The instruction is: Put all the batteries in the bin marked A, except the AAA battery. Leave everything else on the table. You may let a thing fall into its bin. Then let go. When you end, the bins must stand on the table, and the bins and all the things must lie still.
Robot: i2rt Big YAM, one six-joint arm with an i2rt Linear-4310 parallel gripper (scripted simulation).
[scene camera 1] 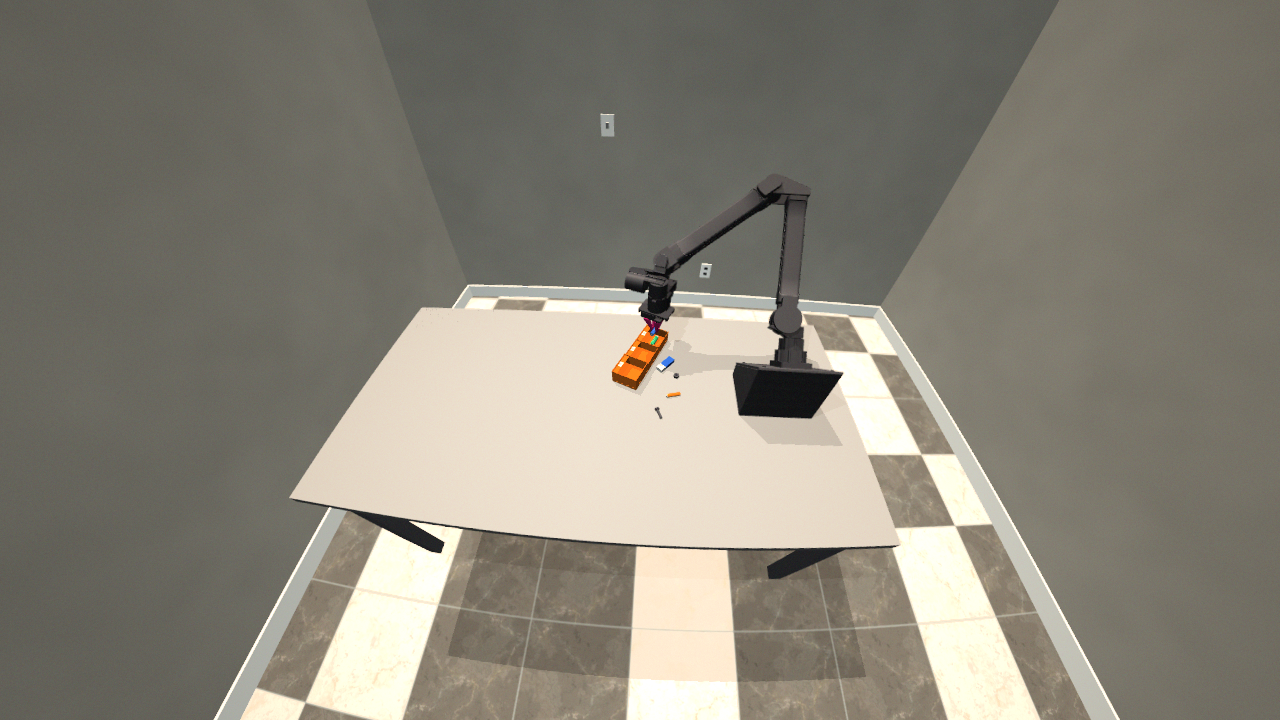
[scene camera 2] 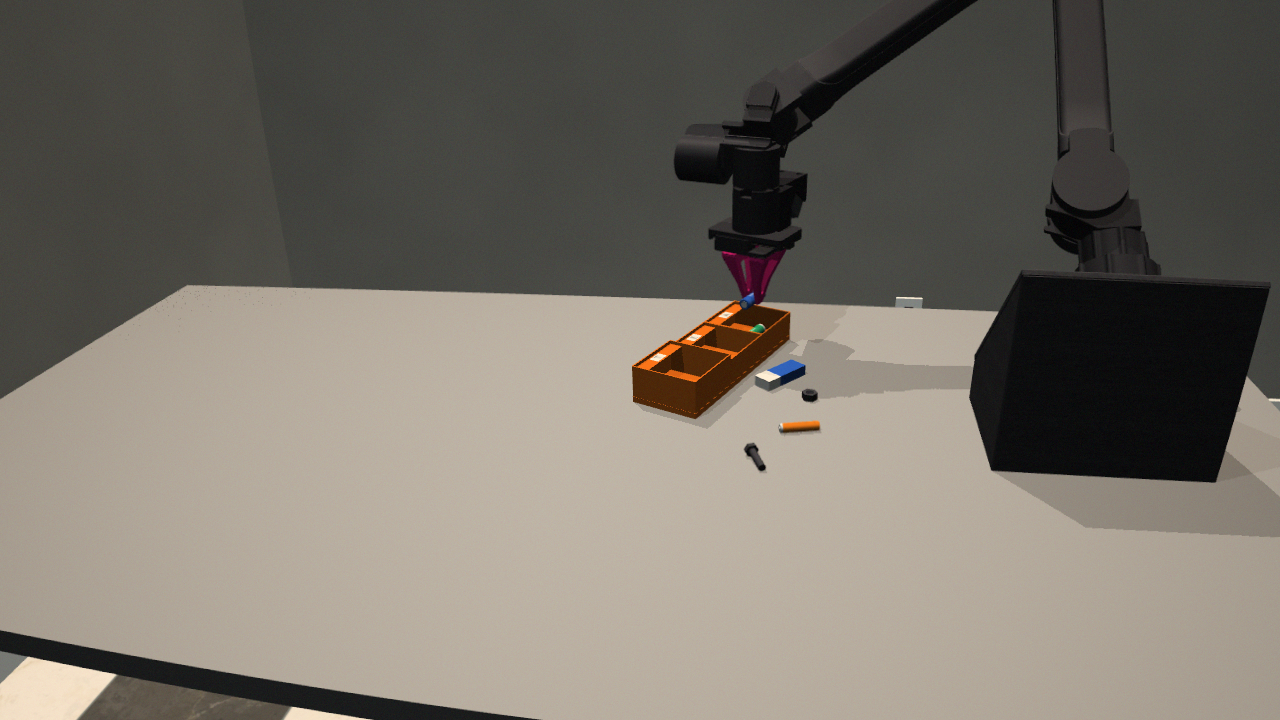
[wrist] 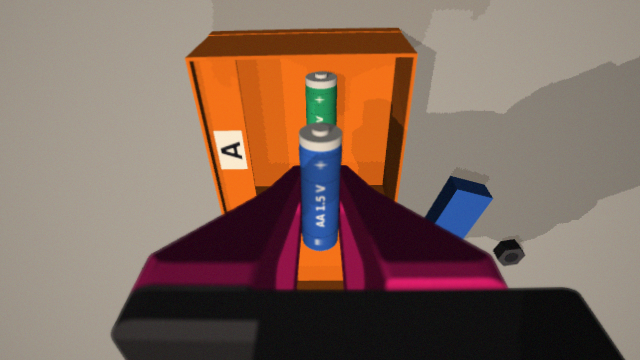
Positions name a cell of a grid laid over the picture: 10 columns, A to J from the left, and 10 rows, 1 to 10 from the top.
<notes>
I see my gripper (scene camera 2: F5), an eraser (scene camera 2: G6) and an orange bin row (scene camera 2: F6).
The eraser shows as well in the wrist view (wrist: H6). The orange bin row shows as well in scene camera 1 (scene camera 1: E6) and in the wrist view (wrist: D4). My gripper shows as well in scene camera 1 (scene camera 1: F5) and in the wrist view (wrist: F5).
</notes>
